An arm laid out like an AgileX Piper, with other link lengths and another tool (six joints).
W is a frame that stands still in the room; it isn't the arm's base.
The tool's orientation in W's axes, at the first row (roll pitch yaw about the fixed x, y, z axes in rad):
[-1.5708 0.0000 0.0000]
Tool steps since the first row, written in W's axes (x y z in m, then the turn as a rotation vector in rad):
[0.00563 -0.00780 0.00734 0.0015 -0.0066 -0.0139]
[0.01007 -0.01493 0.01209 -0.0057 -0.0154 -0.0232]
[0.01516 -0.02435 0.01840 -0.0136 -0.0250 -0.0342]
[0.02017 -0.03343 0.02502 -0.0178 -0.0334 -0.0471]
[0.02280 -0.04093 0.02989 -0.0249 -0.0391 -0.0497]
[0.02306 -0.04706 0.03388 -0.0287 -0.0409 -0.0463]
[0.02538 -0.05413 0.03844 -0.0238 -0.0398 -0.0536]
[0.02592 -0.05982 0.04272 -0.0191 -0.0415 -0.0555]
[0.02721 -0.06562 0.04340 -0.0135 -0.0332 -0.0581]
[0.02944 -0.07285 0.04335 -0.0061 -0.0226 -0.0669]
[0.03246 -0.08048 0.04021 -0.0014 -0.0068 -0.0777]
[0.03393 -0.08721 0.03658 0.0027 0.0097 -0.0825]
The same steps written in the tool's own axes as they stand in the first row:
[0.00563 -0.00734 -0.00780 0.0015 0.0139 -0.0066]
[0.01007 -0.01209 -0.01493 -0.0057 0.0232 -0.0154]
[0.01516 -0.01840 -0.02435 -0.0136 0.0342 -0.0250]
[0.02017 -0.02502 -0.03343 -0.0178 0.0471 -0.0334]
[0.02280 -0.02989 -0.04093 -0.0249 0.0497 -0.0391]
[0.02306 -0.03388 -0.04706 -0.0287 0.0463 -0.0409]
[0.02538 -0.03844 -0.05413 -0.0238 0.0536 -0.0398]
[0.02592 -0.04272 -0.05982 -0.0191 0.0555 -0.0415]
[0.02721 -0.04340 -0.06562 -0.0135 0.0581 -0.0332]
[0.02944 -0.04335 -0.07285 -0.0061 0.0669 -0.0226]
[0.03246 -0.04021 -0.08048 -0.0014 0.0777 -0.0068]
[0.03393 -0.03658 -0.08721 0.0027 0.0825 0.0097]

